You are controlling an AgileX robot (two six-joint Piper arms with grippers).
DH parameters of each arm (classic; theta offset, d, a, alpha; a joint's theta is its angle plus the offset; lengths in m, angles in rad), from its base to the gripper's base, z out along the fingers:
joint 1: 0 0.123 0 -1.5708
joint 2: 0.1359 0 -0.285 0
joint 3: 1.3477 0 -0.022 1.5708
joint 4: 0 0.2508 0 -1.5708
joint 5: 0 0 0.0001 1.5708
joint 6: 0 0.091 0 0
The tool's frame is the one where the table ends.
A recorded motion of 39 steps. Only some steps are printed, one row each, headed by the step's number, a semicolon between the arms.
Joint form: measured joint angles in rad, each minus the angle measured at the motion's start. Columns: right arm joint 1, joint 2, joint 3, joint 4, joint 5, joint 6; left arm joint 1, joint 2, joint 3, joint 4, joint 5, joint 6.
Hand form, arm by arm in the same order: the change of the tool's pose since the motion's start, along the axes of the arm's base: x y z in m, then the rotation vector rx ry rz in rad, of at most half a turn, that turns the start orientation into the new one. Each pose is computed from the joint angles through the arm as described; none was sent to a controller.
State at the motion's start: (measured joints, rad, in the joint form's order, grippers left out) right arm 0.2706 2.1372 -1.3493 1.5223 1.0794 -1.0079; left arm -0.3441 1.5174 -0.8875 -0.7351 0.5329 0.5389
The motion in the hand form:
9: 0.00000 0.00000 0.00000 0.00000 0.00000 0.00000; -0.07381 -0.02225 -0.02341 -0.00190 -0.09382 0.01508
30: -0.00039 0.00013 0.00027 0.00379 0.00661 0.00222; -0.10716 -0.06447 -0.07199 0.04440 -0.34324 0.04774
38: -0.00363 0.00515 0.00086 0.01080 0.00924 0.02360; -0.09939 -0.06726 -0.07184 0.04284 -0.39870 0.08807
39: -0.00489 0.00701 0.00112 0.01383 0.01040 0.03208; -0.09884 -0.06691 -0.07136 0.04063 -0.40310 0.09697
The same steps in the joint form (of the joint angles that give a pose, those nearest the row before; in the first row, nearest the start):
9: 0.0000 0.0000 0.0000 0.0000 0.0000 0.0000; -0.2625 -0.1635 0.2880 -0.0039 -0.3241 -0.1282
30: 0.0000 0.0000 0.0000 0.0000 0.0054 0.0058; -0.6320 0.0184 0.4240 -0.0726 -0.9513 -0.2149
38: 0.0124 0.0000 0.0000 0.0000 0.0171 0.0057; -0.6320 0.0504 0.4085 -0.0812 -1.0296 -0.2149
39: 0.0171 0.0000 0.0000 0.0000 0.0222 0.0058; -0.6320 0.0502 0.4085 -0.0871 -1.0377 -0.2149

